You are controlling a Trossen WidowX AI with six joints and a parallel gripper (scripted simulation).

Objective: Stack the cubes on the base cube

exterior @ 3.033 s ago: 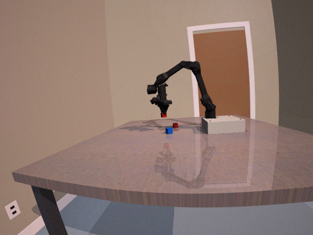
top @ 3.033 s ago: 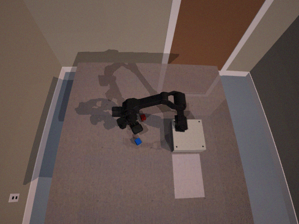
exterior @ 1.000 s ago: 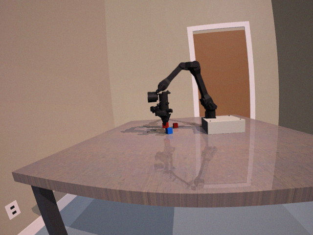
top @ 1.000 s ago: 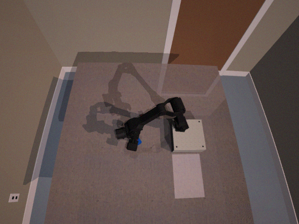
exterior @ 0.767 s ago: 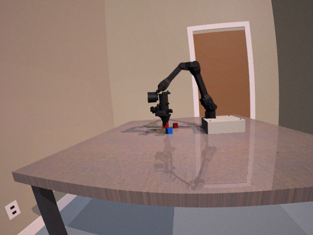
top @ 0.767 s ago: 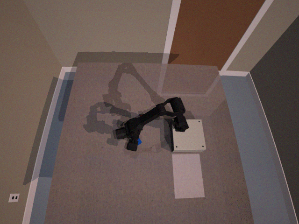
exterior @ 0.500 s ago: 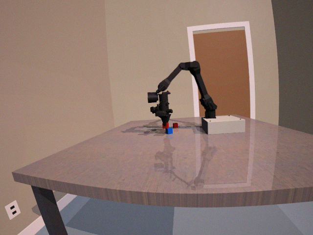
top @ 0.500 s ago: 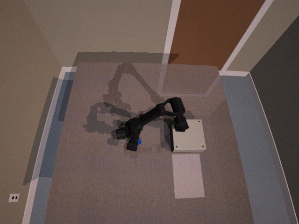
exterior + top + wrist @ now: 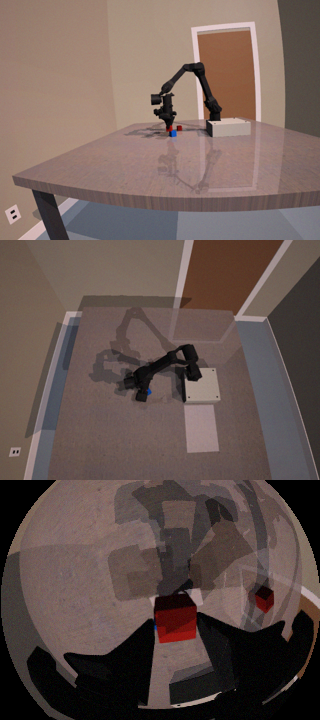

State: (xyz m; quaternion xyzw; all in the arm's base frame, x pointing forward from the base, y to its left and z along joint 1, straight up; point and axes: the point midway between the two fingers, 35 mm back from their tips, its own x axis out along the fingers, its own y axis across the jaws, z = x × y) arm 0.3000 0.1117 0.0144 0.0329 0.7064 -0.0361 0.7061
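Now: the red cube right at my gripper tip. The rest, counted from my gripper tip: blue cube 20 mm behind, 40 mm below.
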